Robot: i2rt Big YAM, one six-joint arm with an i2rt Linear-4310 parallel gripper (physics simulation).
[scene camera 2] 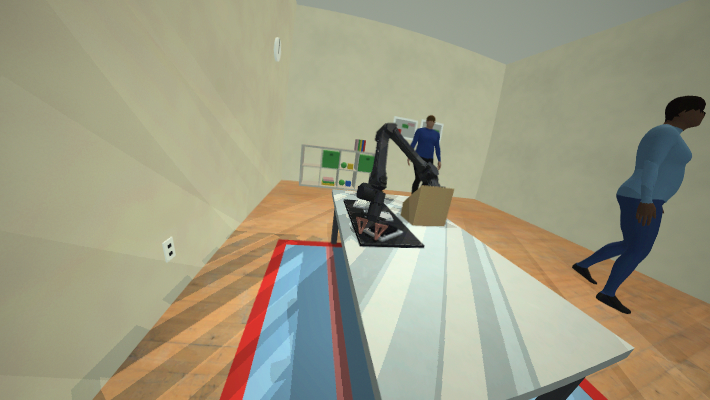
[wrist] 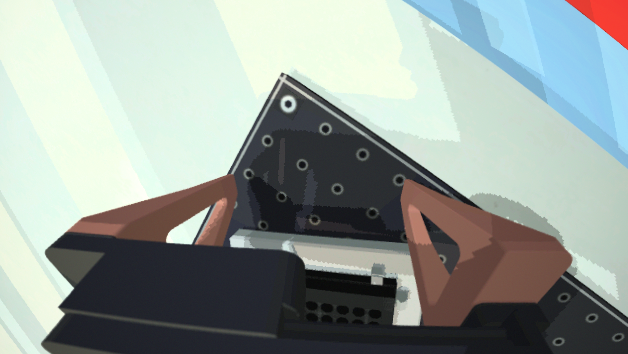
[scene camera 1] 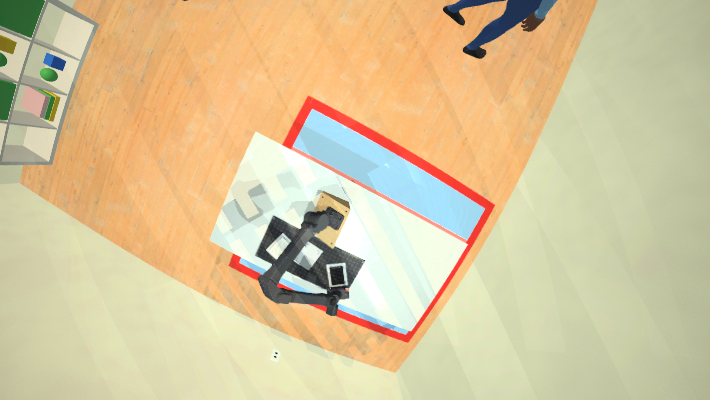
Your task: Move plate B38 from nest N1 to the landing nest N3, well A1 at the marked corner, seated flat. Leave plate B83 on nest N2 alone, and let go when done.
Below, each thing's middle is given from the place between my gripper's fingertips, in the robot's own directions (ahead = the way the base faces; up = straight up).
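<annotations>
Nest (wrist: 378, 259): 60 mm to the right of my hand and 100 mm behind it.
</annotations>
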